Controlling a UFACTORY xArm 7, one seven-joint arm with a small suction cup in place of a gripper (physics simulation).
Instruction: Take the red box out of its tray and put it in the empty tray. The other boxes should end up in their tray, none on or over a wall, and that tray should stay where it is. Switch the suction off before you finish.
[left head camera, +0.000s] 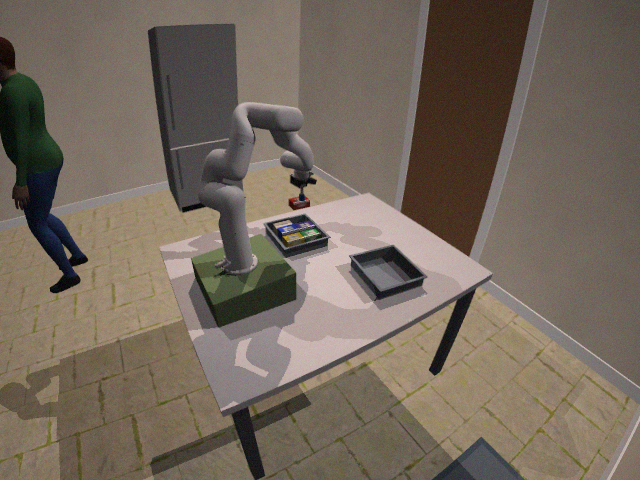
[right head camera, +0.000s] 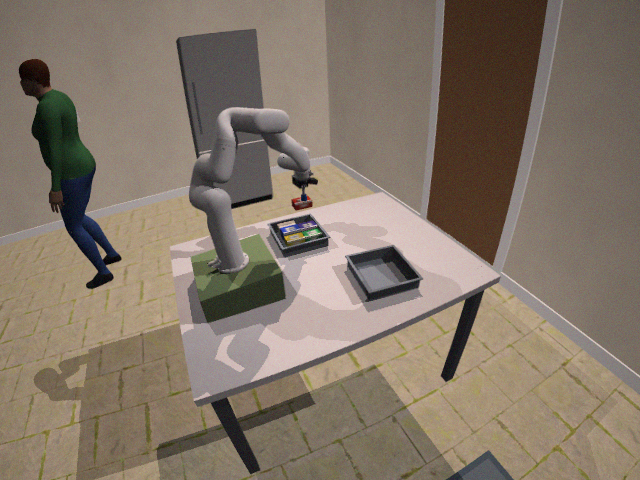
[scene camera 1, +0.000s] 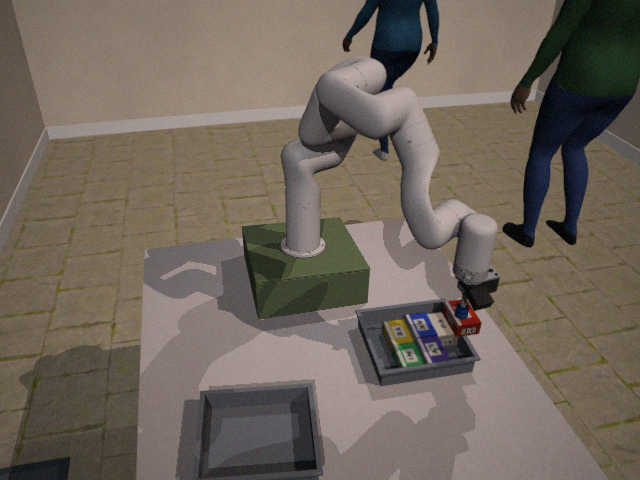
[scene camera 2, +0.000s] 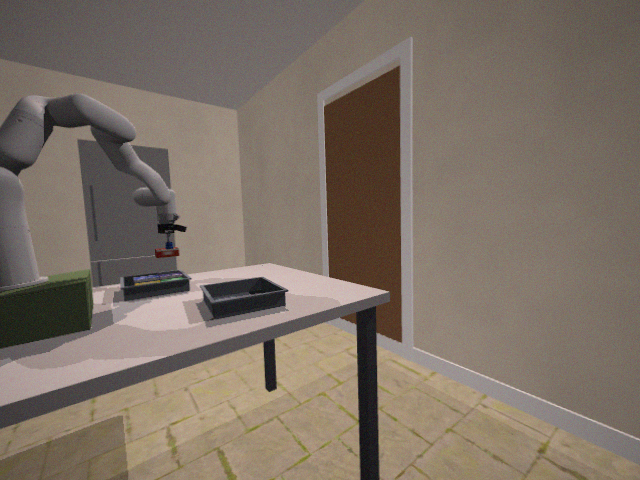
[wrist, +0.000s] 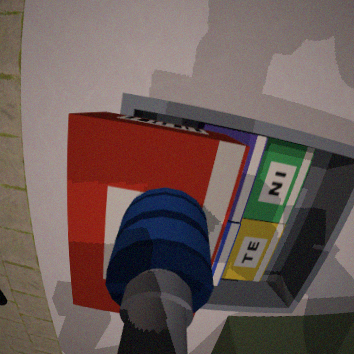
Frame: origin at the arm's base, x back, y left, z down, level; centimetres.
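Seen in the pictures: hand, tool point: (left head camera: 301, 201) (right head camera: 304, 201) (scene camera 1: 460, 318) (scene camera 2: 169, 250) (wrist: 165, 211); arm's base, link origin: (left head camera: 240, 264) (right head camera: 233, 263) (scene camera 1: 302, 246) (scene camera 2: 15, 286).
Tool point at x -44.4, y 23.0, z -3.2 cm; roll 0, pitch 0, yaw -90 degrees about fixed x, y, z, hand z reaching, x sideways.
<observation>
Offsets run from my tool point to a thing's middle.
My suction cup (left head camera: 301, 197) (right head camera: 303, 197) (scene camera 1: 461, 311) (scene camera 2: 169, 245) (wrist: 162, 230) is shut on the red box {dy +0.8, dx +0.8, dz +0.7 cm} (left head camera: 299, 203) (right head camera: 301, 204) (scene camera 1: 467, 327) (scene camera 2: 166, 253) (wrist: 145, 150), held by its top, roughly level. The box hangs in the air above its tray {dy -6.4, dx +7.9, dz +12.1 cm} (left head camera: 306, 249) (right head camera: 306, 248) (scene camera 1: 428, 372) (scene camera 2: 155, 290), clear of the walls. Inside that tray lie a yellow box {dy -9.1, dx +11.1, dz +12.6 cm} (scene camera 1: 395, 324), a green box {dy -10.5, dx +2.6, dz +12.5 cm} (scene camera 1: 409, 355), a blue box {dy -3.5, dx +10.2, dz +11.9 cm} (scene camera 1: 419, 326), a purple box {dy -4.8, dx +1.7, dz +12.0 cm} (scene camera 1: 434, 349) and a cream box {dy +2.2, dx +9.3, dz +12.3 cm} (scene camera 1: 440, 327), partly hidden. The empty tray {dy -50.3, dx -6.2, dz +12.1 cm} (left head camera: 403, 287) (right head camera: 395, 289) (scene camera 1: 253, 428) (scene camera 2: 248, 305) stands apart.
The arm stands on a green block (left head camera: 258, 304) (right head camera: 245, 302) (scene camera 1: 315, 297) on the table. A person in green (left head camera: 31, 124) (right head camera: 64, 129) (scene camera 1: 594, 56) and a person in blue (scene camera 1: 397, 28) stand beyond the table. A grey fridge (left head camera: 201, 82) (right head camera: 222, 77) is behind.
</observation>
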